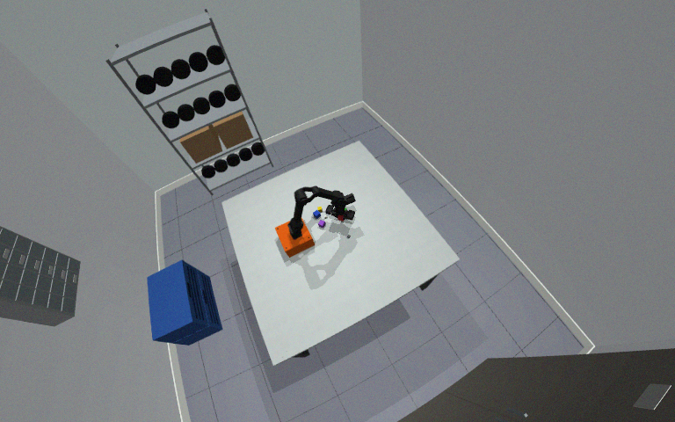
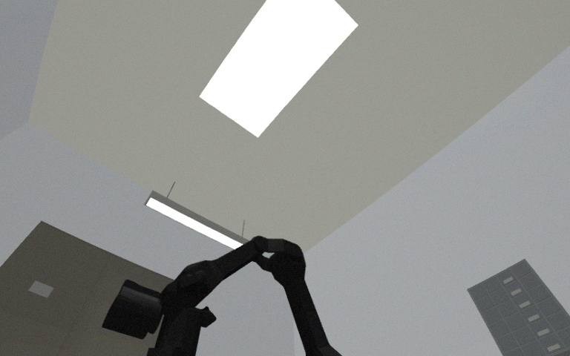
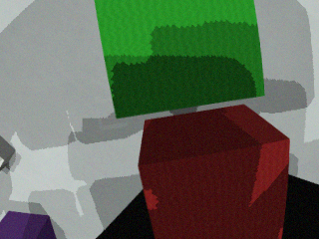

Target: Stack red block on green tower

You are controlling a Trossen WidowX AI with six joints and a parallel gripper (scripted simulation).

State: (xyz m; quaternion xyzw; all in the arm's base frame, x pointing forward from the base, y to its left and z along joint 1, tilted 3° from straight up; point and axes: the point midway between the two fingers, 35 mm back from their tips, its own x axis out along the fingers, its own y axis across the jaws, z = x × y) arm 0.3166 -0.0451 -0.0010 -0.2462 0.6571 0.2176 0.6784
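My gripper tip is now 12 cm to the left of the small grey cube, 4 cm above it and 2 cm past it. Also, from my gripper tip: red block (1 cm to the left, 1 cm ahead, 1 cm above); then purple block (12 cm behind, 6 cm to the left, 4 cm below); then blue block (15 cm to the left, 11 cm behind, 3 cm below).
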